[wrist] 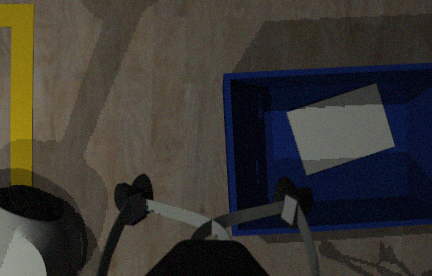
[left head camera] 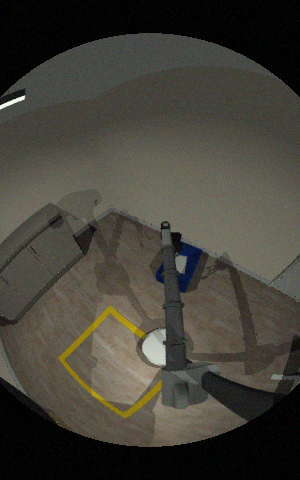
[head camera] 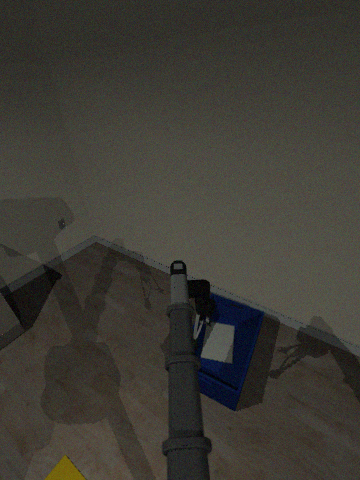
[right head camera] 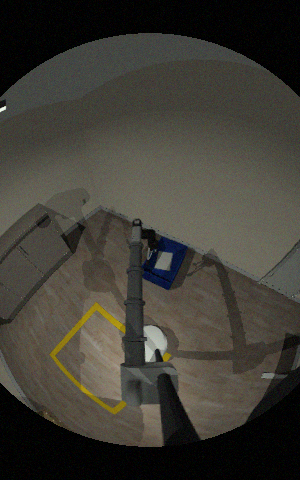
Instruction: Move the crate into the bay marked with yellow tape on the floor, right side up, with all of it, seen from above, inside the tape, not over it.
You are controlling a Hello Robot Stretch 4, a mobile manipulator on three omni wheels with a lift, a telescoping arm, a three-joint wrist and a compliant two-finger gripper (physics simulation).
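Where they show: gripper, fingertip midpoint: (wrist: 213, 191) (head camera: 201, 336) (right head camera: 151, 258); robot's base, origin of the base link: (left head camera: 162, 345) (right head camera: 146, 342).
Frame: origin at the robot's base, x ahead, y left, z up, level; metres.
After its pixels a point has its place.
Observation:
The blue crate (head camera: 245, 350) @[z -0.009, x 0.989, y -0.438 m] (left head camera: 193, 265) @[z -0.011, x 1.023, y -0.482 m] (right head camera: 176, 256) @[z -0.010, x 1.122, y -0.459 m] (wrist: 277, 145) @[z -0.009, x 0.877, y -0.194 m] stands upright on the floor close to the wall, open side up, with a pale rectangle on its inside bottom. The yellow tape (head camera: 66, 470) @[z -0.027, x 0.417, y 0.607 m] (left head camera: 85, 334) @[z -0.027, x 0.040, y 0.901 m] (right head camera: 75, 330) @[z -0.027, x 0.050, y 0.875 m] (wrist: 21, 100) @[z -0.027, x 0.262, y 0.402 m] marks a bay apart from the crate, to its left in the wrist view. My gripper (head camera: 202, 324) (wrist: 213, 191) @[z 0.591, x 0.717, y -0.087 m] is open with nothing between its fingers. In the wrist view one fingertip overlaps the crate near its lower left corner and the other is over floor. The arm hides part of the crate in the left head view.
A grey cabinet (left head camera: 45, 260) @[z 0.438, x 0.795, y 1.504 m] (right head camera: 35, 260) @[z 0.421, x 0.791, y 1.509 m] stands at the left by the wall corner. The wall runs right behind the crate. My white round base part (left head camera: 154, 347) @[z 0.187, x -0.005, y 0.083 m] (right head camera: 155, 342) @[z 0.187, x 0.007, y -0.090 m] (wrist: 22, 250) @[z 0.186, x 0.158, y -0.019 m] is beside the bay and covers some of its tape. Shadows cross the floor.

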